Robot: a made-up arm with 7 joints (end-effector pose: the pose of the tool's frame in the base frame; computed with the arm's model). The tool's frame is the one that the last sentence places.
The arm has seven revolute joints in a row. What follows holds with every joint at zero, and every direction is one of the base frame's.
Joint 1 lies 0.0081 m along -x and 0.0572 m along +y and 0.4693 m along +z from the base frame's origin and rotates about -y.
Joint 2 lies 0.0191 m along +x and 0.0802 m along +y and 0.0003 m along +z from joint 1 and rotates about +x.
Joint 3 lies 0.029 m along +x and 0.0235 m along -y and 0.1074 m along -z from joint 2 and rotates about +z.
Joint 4 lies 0.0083 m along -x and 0.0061 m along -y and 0.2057 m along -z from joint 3 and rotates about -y.
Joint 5 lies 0.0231 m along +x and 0.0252 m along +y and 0.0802 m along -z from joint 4 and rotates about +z.
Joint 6 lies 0.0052 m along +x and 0.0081 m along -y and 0.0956 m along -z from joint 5 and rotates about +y.
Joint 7 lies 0.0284 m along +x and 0.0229 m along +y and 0.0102 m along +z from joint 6 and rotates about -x.
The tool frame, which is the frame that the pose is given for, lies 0.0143 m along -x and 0.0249 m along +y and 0.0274 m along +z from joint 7; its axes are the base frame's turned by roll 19.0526, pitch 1.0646 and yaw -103.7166 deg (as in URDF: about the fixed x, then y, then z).
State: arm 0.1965 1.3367 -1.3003 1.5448 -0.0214 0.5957 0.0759
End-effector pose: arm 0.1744 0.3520 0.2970 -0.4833 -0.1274 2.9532
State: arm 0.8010 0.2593 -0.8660 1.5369 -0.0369 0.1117 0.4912
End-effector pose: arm 0.3335 0.1179 0.4108 -1.1011 1.6048 1.6533
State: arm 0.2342 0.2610 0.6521 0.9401 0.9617 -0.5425 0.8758
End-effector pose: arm 0.1804 0.3353 0.1243 1.9281 -1.6605 -0.1638
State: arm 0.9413 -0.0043 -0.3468 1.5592 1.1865 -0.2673 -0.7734
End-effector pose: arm 0.3352 0.1006 0.4291 0.8834 -1.7972 0.0727
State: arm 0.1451 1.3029 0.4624 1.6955 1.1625 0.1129 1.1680
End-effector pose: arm 0.1638 0.4596 0.5137 -1.1333 1.9935 1.5953
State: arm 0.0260 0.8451 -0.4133 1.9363 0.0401 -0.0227 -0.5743
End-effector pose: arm 0.1500 0.2920 0.3025 2.4012 -1.2347 -1.4625
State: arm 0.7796 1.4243 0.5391 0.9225 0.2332 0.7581 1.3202
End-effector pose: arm 0.0590 0.5602 0.6123 1.5795 -1.3287 -1.3459
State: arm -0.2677 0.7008 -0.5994 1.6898 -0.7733 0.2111 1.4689
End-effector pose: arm 0.1369 0.2149 0.1925 0.7346 0.7166 2.5106
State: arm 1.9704 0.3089 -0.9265 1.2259 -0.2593 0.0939 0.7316
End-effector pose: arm 0.2241 0.1222 0.7820 -1.6600 0.4854 1.2012
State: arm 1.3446 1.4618 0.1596 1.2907 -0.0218 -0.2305 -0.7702
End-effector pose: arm 0.0348 0.4564 0.6272 -2.8126 -0.4286 -0.9687
